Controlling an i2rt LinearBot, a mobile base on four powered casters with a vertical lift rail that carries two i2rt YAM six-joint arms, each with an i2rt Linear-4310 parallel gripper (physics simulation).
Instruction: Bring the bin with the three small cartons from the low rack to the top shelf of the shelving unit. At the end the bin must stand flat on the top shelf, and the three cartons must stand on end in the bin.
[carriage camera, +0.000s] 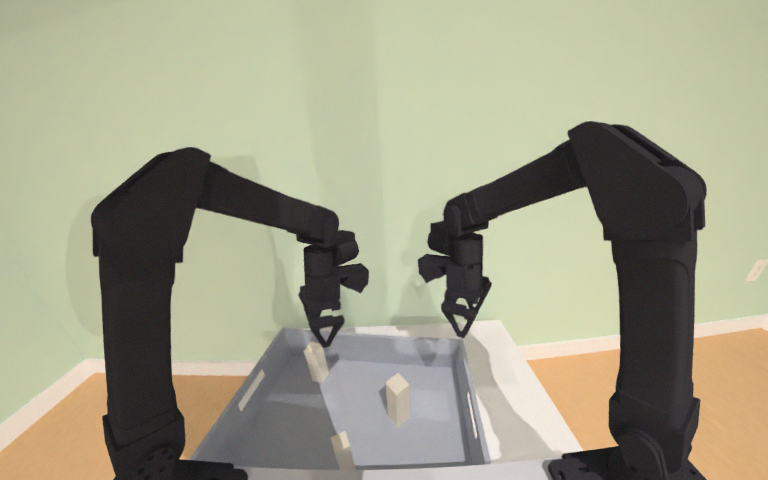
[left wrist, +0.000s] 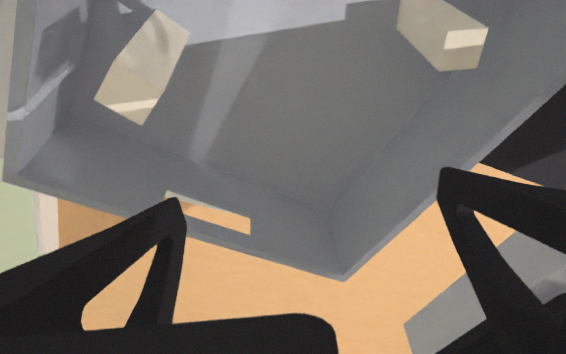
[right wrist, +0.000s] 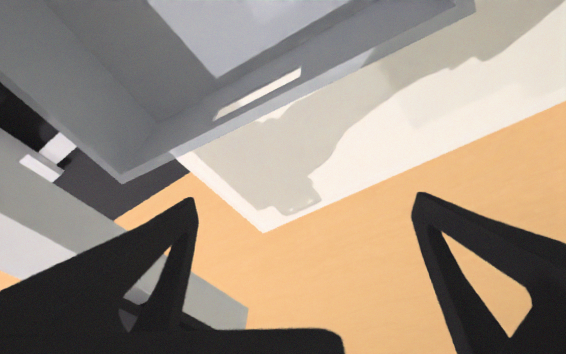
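The grey-blue bin rests on the white top of the low rack. Inside it, one pale carton stands at the far left, one carton stands near the middle, and one carton stands near the front wall. All three look on end. My left gripper is open and empty, above the bin's far left part. My right gripper is open and empty, above the bin's far right corner. The shelving unit does not show.
A green wall rises behind the rack. Wooden floor shows beside it. Grey parts show near the fingers in the wrist views. The bin's side walls have handle slots.
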